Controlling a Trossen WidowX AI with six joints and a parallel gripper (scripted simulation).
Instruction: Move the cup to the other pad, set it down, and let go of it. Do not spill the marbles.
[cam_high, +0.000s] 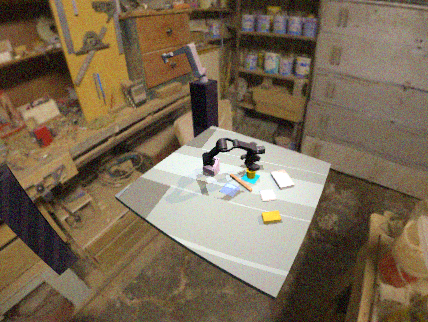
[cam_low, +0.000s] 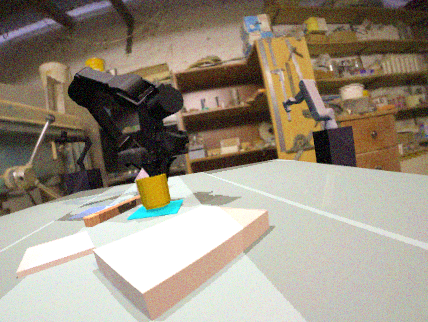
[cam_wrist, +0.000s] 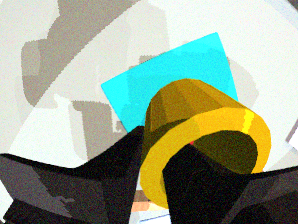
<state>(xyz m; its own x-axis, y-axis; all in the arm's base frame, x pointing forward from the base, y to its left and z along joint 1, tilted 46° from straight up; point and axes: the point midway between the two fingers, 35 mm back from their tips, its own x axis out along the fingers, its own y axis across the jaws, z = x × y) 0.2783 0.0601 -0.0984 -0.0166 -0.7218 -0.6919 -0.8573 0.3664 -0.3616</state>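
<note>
Right now my gripper tip is 50 mm above the cyan pad, 30 mm short of it and 20 mm to the left of it. The rest, counted from my gripper tip: yellow cup (20 mm to the right, 20 mm ahead); orange stick (120 mm to the right, 40 mm below, 10 mm behind); pale blue pad (220 mm to the right, 50 mm below, 40 mm behind).
</note>
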